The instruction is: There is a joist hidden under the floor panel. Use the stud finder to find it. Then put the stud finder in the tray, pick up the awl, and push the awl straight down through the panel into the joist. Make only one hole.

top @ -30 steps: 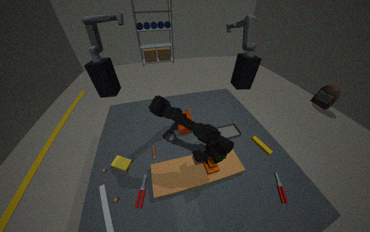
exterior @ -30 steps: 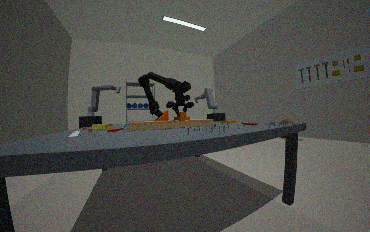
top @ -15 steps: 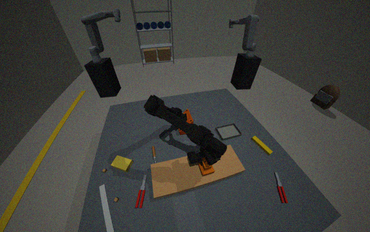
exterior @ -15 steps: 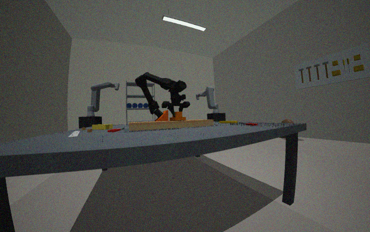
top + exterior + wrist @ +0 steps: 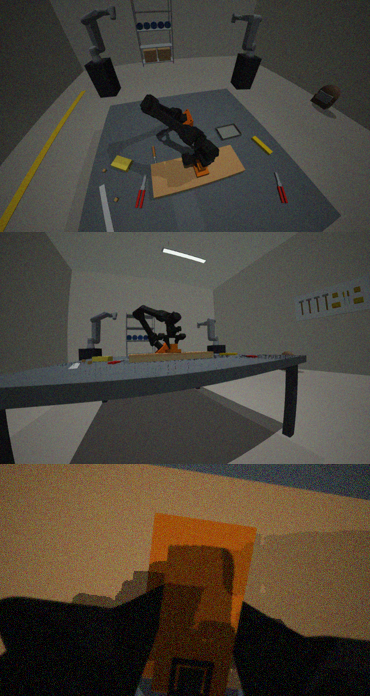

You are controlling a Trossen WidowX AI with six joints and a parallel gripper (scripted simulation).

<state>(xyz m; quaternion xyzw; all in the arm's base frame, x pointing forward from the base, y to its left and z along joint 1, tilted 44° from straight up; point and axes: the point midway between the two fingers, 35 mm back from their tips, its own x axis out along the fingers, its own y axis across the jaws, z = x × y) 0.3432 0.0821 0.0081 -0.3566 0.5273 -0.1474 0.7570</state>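
Right now the indicator window is 40 mm behind my gripper tip, 10 mm to the right of it and 30 mm above it. Also, from my gripper tip: orange stud finder: 20 mm behind, 20 mm above; awl: 120 mm behind, 270 mm to the right, 60 mm below; grey tray: 260 mm behind, 280 mm to the left, 50 mm below.
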